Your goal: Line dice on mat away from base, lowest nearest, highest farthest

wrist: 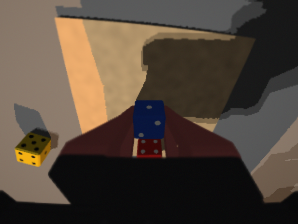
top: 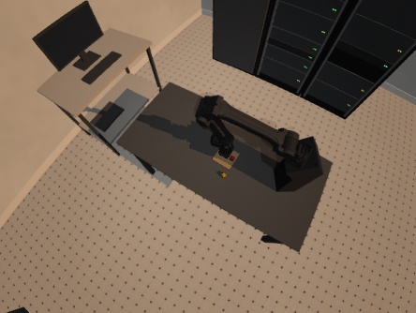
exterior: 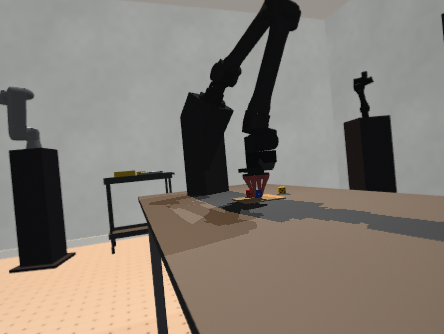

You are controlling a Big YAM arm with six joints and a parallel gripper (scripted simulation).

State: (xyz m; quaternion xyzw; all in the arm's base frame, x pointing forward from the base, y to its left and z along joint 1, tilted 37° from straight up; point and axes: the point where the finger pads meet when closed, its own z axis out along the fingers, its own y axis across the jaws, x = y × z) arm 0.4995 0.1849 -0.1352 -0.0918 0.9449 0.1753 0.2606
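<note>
Now: the blue die right at my hand. Also, from my hand: tan mat: 2 cm below; yellow die: 11 cm to the left, 9 cm behind; red die: 5 cm behind, 2 cm to the right.
</note>
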